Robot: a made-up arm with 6 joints. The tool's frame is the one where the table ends. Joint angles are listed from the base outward.
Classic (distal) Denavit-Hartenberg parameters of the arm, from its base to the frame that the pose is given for. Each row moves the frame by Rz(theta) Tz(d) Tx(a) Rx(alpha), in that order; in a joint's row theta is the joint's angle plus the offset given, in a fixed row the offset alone. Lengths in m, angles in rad.
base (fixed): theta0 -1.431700; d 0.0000; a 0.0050; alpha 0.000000
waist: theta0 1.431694; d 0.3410; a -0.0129; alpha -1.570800
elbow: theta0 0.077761; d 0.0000; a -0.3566; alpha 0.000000
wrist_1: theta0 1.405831; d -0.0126; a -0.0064; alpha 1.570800
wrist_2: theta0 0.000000; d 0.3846; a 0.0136; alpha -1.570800
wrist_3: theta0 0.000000; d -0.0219; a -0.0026; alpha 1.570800
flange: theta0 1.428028; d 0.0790; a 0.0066; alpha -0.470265
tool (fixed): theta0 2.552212; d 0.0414; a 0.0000; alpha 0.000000
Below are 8 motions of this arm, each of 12 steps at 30 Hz.
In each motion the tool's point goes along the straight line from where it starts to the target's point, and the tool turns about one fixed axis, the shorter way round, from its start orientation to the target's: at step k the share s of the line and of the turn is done. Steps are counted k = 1, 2, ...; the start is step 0. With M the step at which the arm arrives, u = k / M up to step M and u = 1 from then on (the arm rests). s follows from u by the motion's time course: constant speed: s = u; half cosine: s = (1 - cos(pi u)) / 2; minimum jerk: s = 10 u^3 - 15 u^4 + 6 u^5.
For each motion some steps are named. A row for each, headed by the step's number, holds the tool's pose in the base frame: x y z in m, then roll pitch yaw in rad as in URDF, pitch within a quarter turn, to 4 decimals.
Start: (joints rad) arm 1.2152 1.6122 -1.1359 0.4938 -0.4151 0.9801
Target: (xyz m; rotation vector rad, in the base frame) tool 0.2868 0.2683 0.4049 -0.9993 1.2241 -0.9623
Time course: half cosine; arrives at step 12
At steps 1, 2, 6, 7, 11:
1: 0.2328 0.4291 0.5437 -1.4305 0.7107 -0.9177
2: 0.2356 0.4209 0.5366 -1.4419 0.6902 -0.9510
6: 0.2594 0.3501 0.4755 -1.5001 0.5036 -1.2098
7: 0.2665 0.3289 0.4572 -1.5058 0.4461 -1.2797
11: 0.2859 0.2711 0.4073 -1.4996 0.2888 -1.4617

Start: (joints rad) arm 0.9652 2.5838 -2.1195 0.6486 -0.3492 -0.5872
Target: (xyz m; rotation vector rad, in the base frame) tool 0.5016 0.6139 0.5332 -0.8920 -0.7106 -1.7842
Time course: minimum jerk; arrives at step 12
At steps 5, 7, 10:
5: 0.4818 0.6091 0.4179 -0.7742 -0.8540 -1.2897
7: 0.4911 0.6114 0.4720 -0.3904 -0.9592 -1.5987
10: 0.5005 0.6136 0.5269 0.0720 -0.9767 -1.9869

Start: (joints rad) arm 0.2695 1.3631 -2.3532 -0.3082 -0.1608 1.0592
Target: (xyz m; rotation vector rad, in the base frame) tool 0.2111 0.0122 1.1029 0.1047 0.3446 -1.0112
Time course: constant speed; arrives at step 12
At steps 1, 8, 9, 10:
1: 0.1520 -0.0013 1.1460 0.0368 0.2273 -1.2792
8: 0.1896 0.0073 1.1186 -0.0383 0.2937 -1.1231
9: 0.1950 0.0085 1.1147 -0.0483 0.3041 -1.1009
10: 0.2004 0.0097 1.1107 -0.0580 0.3147 -1.0789

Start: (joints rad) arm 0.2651 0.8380 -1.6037 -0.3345 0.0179 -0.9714
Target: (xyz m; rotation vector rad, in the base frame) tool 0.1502 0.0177 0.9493 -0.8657 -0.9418 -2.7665
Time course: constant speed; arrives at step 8
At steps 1, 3, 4, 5, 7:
1: 0.1092 0.0058 0.9926 0.6958 -0.4400 2.9713
3: 0.1209 0.0092 0.9803 0.6946 -0.4785 2.9886
4: 0.1268 0.0109 0.9741 0.6937 -0.4977 2.9974
5: 0.1326 0.0126 0.9679 0.6927 -0.5169 3.0063
7: 0.1443 0.0160 0.9555 0.6898 -0.5553 3.0245

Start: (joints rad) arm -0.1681 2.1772 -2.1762 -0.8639 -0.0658 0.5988
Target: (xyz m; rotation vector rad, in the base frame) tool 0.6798 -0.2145 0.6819 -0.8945 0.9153 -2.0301
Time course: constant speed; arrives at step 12
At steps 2, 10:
2: 0.6920 -0.1515 0.6933 -0.7329 -0.7576 -2.2014
10: 0.6822 -0.2019 0.6842 -0.9658 -0.3882 -2.1199

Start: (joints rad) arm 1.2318 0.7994 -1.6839 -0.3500 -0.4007 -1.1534
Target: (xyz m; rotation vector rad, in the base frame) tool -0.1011 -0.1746 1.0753 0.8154 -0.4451 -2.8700
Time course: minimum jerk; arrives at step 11
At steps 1, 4, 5, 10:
1: 0.0046 -0.0029 1.0421 0.6328 0.1407 -2.4388
4: -0.0220 -0.0461 1.0505 0.5867 0.2454 -2.5432
5: -0.0389 -0.0735 1.0558 0.5510 0.3090 -2.6136
10: -0.1004 -0.1735 1.0751 0.3712 0.5146 -2.9081

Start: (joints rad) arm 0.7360 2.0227 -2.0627 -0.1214 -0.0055 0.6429
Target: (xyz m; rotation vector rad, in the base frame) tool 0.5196 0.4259 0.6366 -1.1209 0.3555 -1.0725
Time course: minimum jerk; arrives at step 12
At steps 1, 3, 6, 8, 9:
1: 0.5152 0.4121 0.7302 -1.0019 -0.1195 -1.1091
3: 0.5157 0.4134 0.7210 -1.0106 -0.1341 -1.1033
6: 0.5174 0.4189 0.6837 -1.0463 -0.1922 -1.0785
8: 0.5187 0.4230 0.6563 -1.0738 -0.2342 -1.0588
9: 0.5191 0.4245 0.6463 -1.0841 -0.2494 -1.0513

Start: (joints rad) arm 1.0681 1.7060 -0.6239 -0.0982 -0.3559 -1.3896
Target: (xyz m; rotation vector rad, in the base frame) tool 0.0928 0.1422 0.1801 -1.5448 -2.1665 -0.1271
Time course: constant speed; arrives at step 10
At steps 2, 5, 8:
2: 0.1660 0.2697 0.2691 2.8997 -0.8518 2.0630
5: 0.1385 0.2219 0.2357 3.1026 -0.7066 1.9476
8: 0.1111 0.1741 0.2024 -3.0194 -0.5490 1.8802

